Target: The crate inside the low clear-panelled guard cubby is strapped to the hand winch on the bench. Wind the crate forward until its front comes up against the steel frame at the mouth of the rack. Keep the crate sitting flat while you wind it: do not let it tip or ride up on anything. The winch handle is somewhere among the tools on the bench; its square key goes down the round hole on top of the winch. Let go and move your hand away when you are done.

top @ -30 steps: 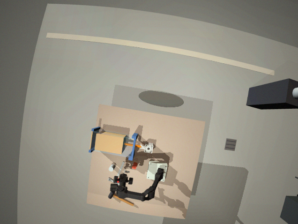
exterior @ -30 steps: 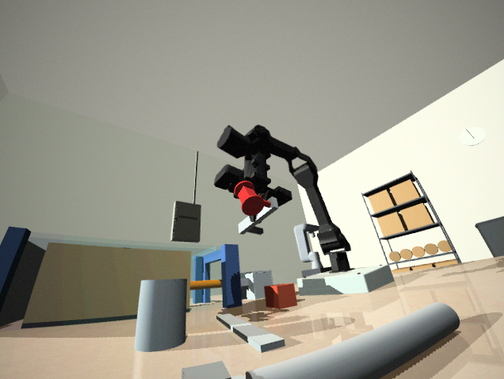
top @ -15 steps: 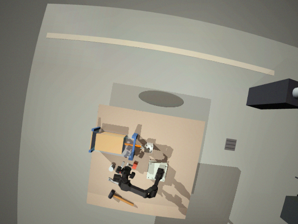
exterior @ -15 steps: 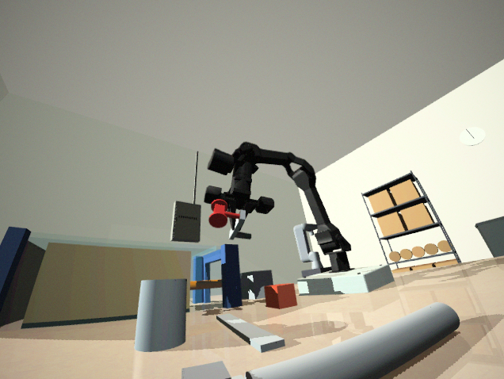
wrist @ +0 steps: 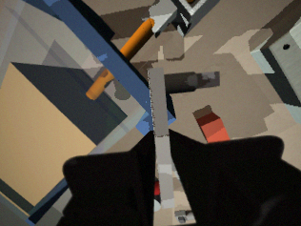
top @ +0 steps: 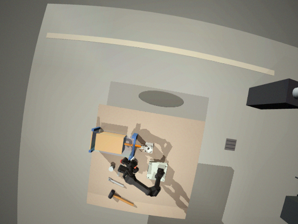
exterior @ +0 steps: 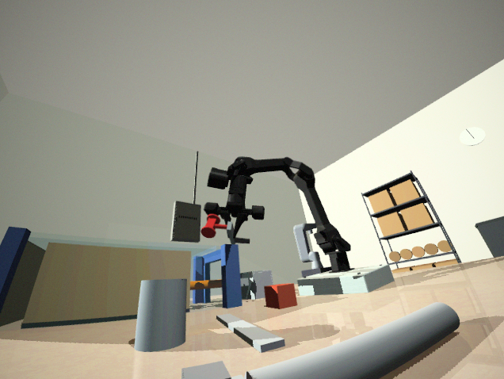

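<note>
Right now the red knob is 6 cm ahead of my gripper tip, 3 cm above it and 2 cm to the left of it. Round my gripper tip: winch crank handle 1 cm to the left, 1 cm ahead, 1 cm above; then winch 18 cm behind, 15 cm below, 14 cm to the right; then blue frame 12 cm to the right, 8 cm below.
</note>
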